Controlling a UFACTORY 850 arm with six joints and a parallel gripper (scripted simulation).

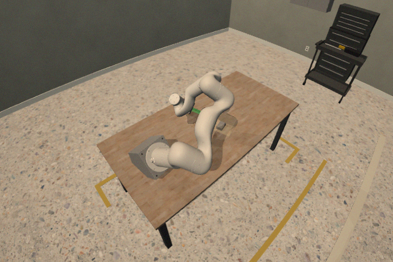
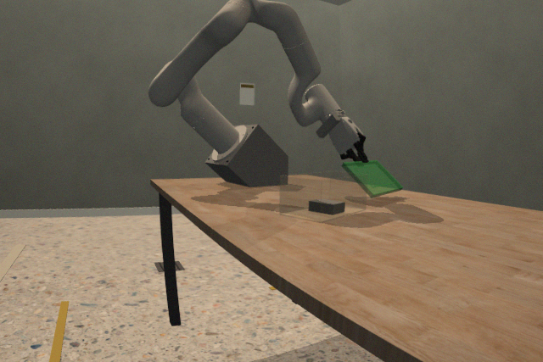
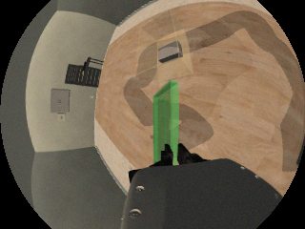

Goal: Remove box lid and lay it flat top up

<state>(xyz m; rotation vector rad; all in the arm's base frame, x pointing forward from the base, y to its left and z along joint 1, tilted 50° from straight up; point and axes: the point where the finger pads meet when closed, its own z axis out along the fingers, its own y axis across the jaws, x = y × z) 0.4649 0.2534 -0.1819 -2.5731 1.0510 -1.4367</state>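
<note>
Now: the green lid 70 mm ahead of my hand, 10 mm to the left of it and 50 mm below it. Also, from my hand: box: 160 mm ahead, 240 mm to the right, 80 mm below.
</note>
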